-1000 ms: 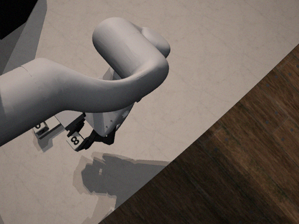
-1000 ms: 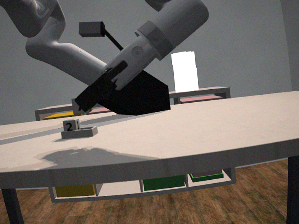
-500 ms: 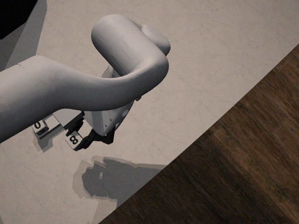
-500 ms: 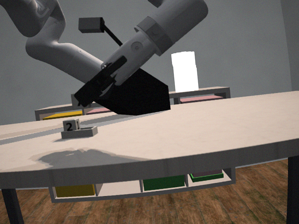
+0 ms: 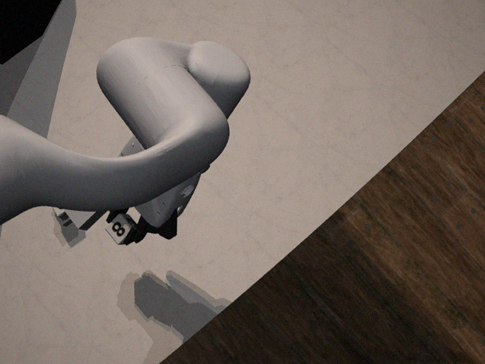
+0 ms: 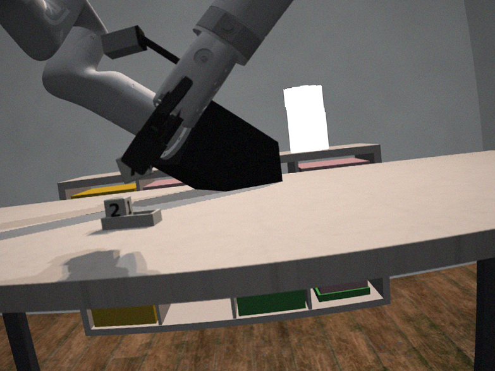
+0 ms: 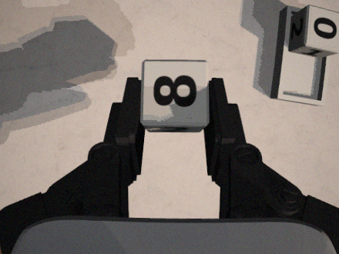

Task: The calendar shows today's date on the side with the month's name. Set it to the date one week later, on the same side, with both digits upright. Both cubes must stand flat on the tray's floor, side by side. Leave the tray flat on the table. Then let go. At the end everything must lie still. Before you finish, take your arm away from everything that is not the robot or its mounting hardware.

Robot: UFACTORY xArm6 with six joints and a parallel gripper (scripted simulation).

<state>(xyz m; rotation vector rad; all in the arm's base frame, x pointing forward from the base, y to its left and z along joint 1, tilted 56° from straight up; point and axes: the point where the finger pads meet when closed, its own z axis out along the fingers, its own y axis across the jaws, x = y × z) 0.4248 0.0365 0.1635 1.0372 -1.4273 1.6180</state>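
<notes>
Right now my hand is 10 mm to the left of the white cube and 10 mm above it. Also, from my hand: grey tray 120 mm behind, 20 mm to the right, 90 mm below.
</notes>
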